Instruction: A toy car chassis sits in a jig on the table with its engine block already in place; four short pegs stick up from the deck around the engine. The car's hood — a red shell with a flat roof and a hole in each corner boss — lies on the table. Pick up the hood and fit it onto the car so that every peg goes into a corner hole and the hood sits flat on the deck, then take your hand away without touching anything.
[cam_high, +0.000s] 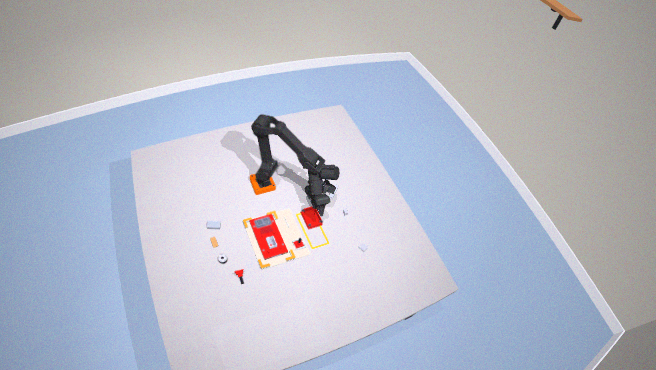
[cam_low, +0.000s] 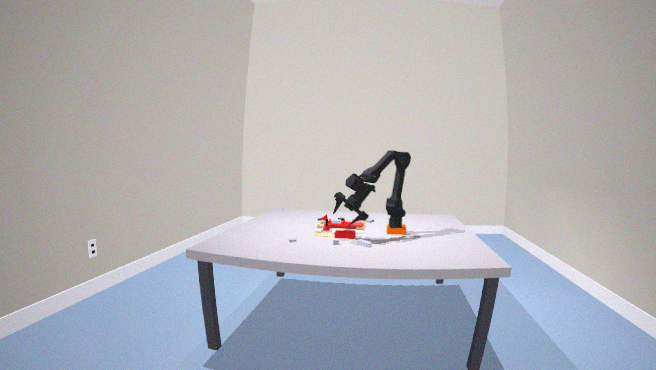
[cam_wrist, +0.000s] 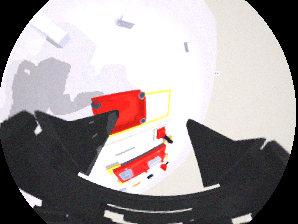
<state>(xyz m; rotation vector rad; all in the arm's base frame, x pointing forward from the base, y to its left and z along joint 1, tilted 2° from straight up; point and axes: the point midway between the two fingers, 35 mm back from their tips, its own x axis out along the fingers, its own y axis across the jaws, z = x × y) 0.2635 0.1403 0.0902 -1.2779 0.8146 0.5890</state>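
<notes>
Now: the red hood 2 cm behind my gripper tip, 1 cm to the right of it and 7 cm below it. The rest, counted from my gripper tip: cream jig board (1 cm ahead, 22 cm to the right, 7 cm below); wheel (1 cm ahead, 47 cm to the right, 7 cm below); black stem (8 cm ahead, 12 cm to the right, 5 cm below).
</notes>
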